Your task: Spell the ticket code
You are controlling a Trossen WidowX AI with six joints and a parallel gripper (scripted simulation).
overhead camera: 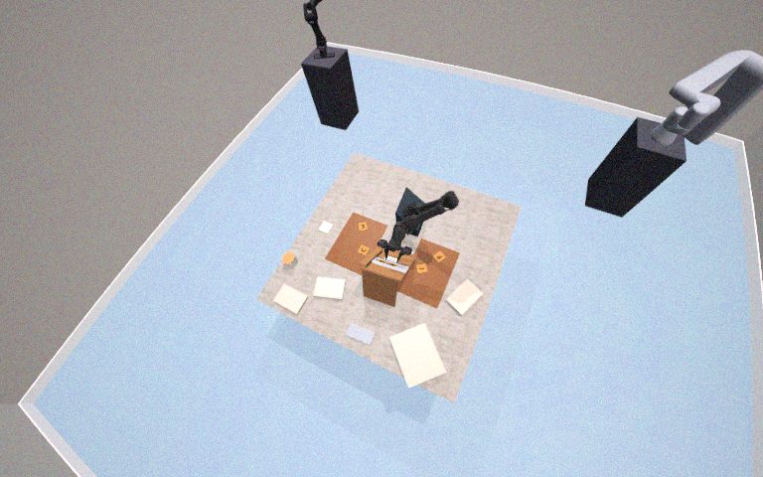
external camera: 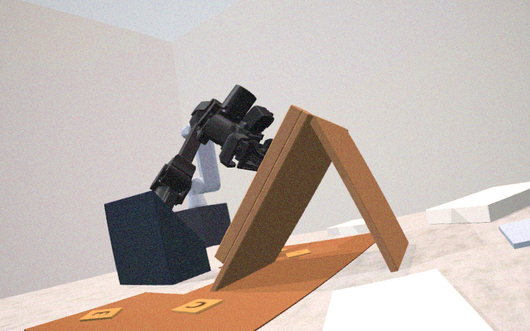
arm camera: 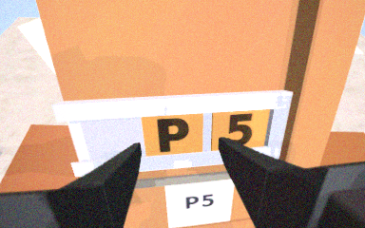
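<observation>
The orange tile marked p is 2 cm ahead of my gripper tip, 1 cm to the left of it and 2 cm below it. Also, from my gripper tip: white ticket: 4 cm behind, 3 cm to the right, 9 cm below; then orange tile marked 5: 2 cm ahead, 6 cm to the right, 2 cm below; then brown mat: 13 cm behind, 5 cm to the right, 19 cm below.
</observation>
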